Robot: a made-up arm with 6 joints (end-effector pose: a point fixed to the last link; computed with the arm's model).
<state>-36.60 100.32 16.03 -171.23 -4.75 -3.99</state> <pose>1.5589 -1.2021 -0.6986 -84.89 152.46 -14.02</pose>
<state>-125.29 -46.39 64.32 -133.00 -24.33 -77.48</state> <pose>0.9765 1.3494 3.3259 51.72 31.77 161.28</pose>
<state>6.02 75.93 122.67 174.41 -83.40 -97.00</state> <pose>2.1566 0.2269 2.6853 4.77 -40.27 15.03</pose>
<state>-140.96 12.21 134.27 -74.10 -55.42 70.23</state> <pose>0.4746 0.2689 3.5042 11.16 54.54 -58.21</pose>
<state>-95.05 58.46 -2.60 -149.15 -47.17 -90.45</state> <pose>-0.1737 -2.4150 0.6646 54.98 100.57 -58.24</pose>
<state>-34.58 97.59 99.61 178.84 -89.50 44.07</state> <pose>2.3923 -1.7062 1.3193 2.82 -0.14 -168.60</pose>
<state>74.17 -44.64 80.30 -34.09 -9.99 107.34</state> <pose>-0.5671 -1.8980 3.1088 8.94 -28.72 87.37</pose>
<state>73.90 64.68 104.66 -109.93 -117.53 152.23</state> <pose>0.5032 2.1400 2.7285 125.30 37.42 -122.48</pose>
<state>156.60 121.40 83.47 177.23 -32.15 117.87</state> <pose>-2.5476 1.1044 -0.3390 0.68 -98.31 -37.93</pose>
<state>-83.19 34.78 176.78 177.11 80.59 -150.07</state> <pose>-0.0159 0.1811 2.9425 26.44 11.62 -21.46</pose>
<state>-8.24 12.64 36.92 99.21 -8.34 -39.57</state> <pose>1.6889 -0.2250 3.3367 28.21 58.42 15.01</pose>
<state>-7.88 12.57 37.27 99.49 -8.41 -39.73</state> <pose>1.6819 -0.2133 3.3461 27.87 58.07 15.25</pose>
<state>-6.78 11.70 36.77 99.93 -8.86 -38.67</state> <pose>1.6587 -0.1785 3.3583 26.76 58.05 14.71</pose>
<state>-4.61 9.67 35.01 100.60 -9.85 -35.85</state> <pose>1.6103 -0.1129 3.3729 24.51 58.47 13.05</pose>
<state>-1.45 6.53 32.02 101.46 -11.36 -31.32</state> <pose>1.5341 -0.0246 3.3863 21.21 59.20 10.28</pose>
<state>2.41 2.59 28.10 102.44 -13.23 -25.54</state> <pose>1.4342 0.0710 3.3935 17.13 60.01 6.71</pose>
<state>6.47 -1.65 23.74 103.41 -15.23 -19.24</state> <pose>1.3226 0.1565 3.3907 12.78 60.72 2.77</pose>
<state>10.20 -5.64 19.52 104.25 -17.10 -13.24</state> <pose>1.2158 0.2211 3.3785 8.70 61.23 -1.03</pose>
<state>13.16 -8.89 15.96 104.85 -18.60 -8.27</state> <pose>1.1295 0.2628 3.3608 5.37 61.59 -4.21</pose>
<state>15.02 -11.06 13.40 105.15 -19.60 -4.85</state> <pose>1.0750 0.2845 3.3425 3.14 61.93 -6.47</pose>
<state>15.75 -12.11 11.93 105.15 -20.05 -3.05</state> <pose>1.0531 0.2917 3.3278 2.05 62.34 -7.75</pose>
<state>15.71 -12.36 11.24 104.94 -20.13 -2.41</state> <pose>1.0540 0.2909 3.3167 1.77 62.83 -8.31</pose>
